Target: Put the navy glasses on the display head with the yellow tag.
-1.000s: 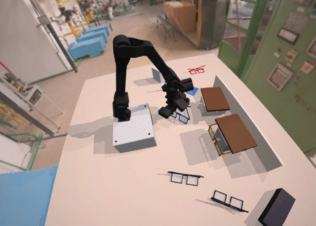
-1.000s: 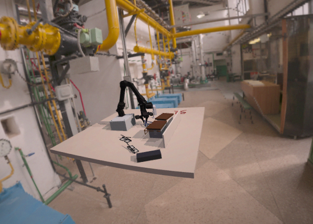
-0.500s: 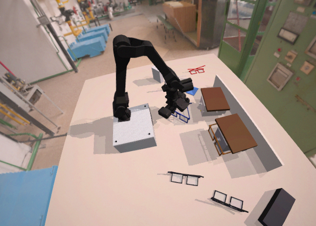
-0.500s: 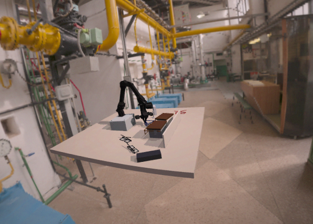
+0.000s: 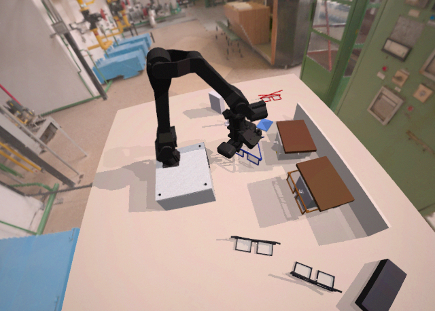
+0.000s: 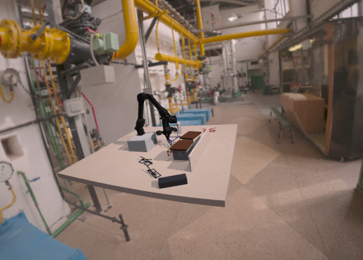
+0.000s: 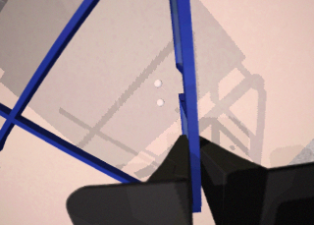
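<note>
Right now the white peg stand is 230 mm to the left of my gripper tip, 20 mm below it and 20 mm behind it. Also, from my gripper tip: back panel 360 mm ahead, 90 mm to the right, 10 mm above; then blue card 190 mm to the left, 160 mm ahead, 40 mm below; then dark box 530 mm to the right, 350 mm ahead, 30 mm below.
</note>
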